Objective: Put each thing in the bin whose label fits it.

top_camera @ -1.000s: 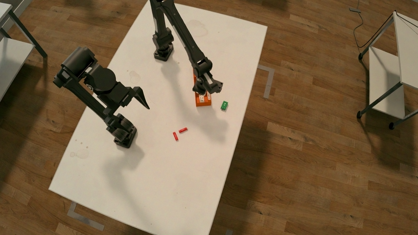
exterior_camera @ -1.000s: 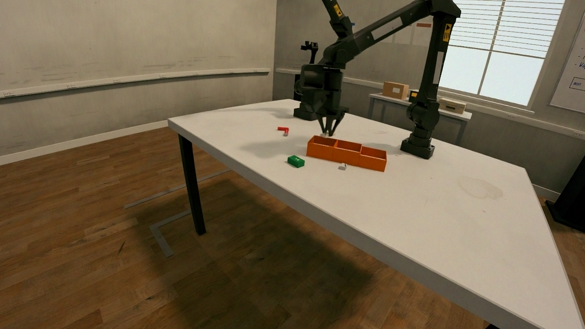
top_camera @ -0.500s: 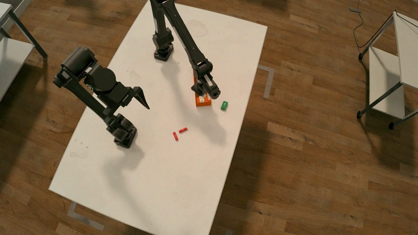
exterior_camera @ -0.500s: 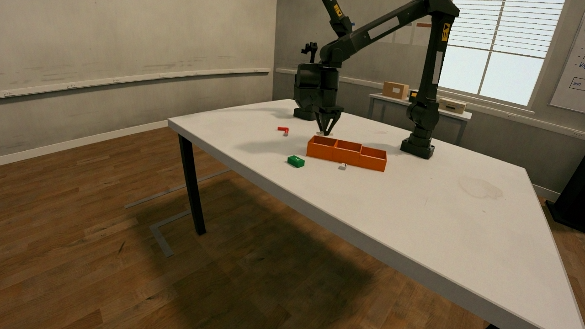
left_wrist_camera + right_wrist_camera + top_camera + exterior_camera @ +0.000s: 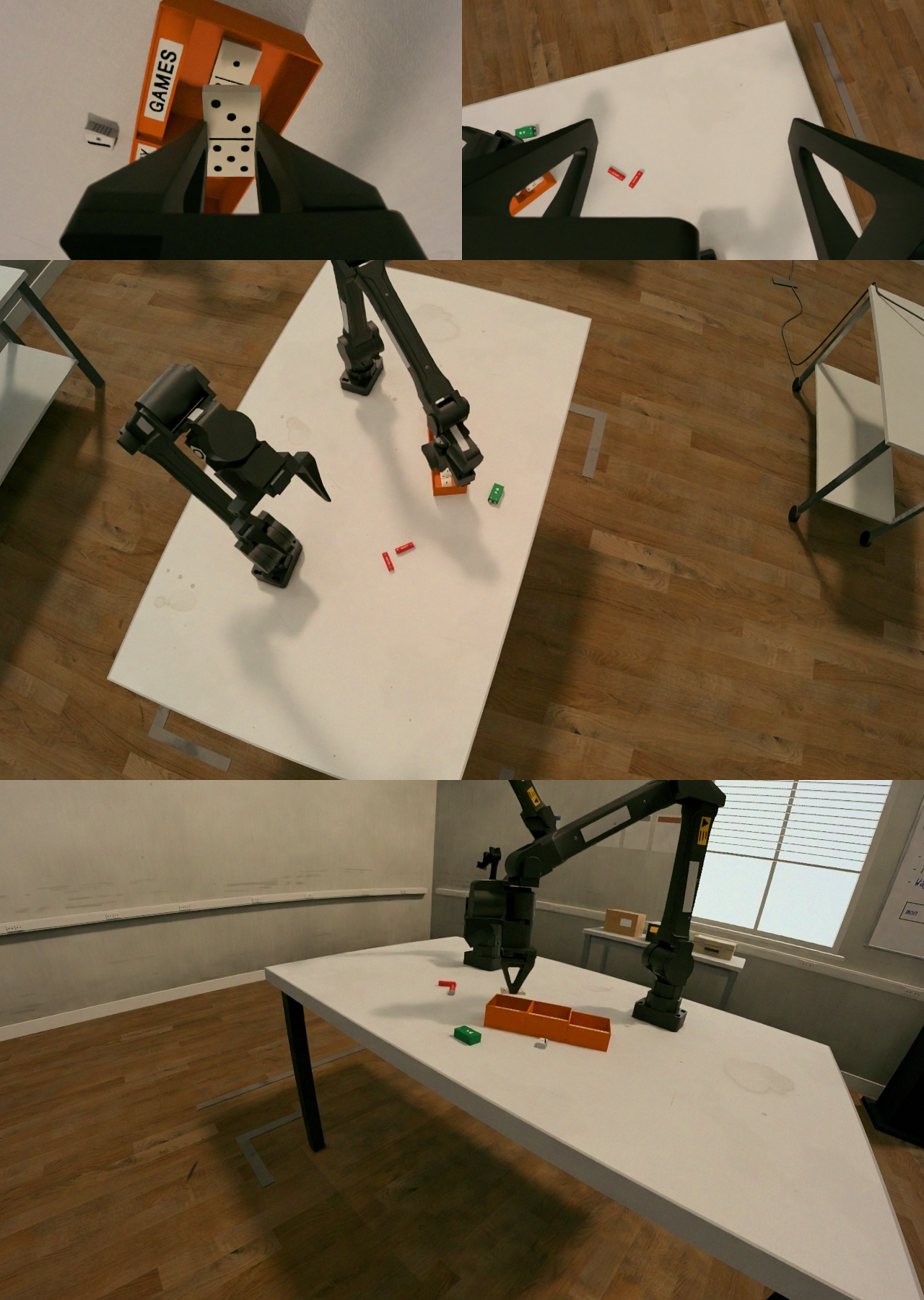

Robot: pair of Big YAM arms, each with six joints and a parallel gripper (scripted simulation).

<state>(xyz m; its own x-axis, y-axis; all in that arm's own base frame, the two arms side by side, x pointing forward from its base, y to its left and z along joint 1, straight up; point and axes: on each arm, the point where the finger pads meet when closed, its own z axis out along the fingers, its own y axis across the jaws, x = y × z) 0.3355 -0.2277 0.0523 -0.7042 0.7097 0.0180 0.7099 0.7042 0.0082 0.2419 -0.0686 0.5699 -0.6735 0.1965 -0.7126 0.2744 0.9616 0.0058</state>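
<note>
Now: the white sharpener-like block 110 mm to the left of my left hand, 70 mm below it and 40 mm ahead of it. Also, from my left hand: orange three-compartment bin: 80 mm to the left, 50 mm below, 30 mm behind.
</note>
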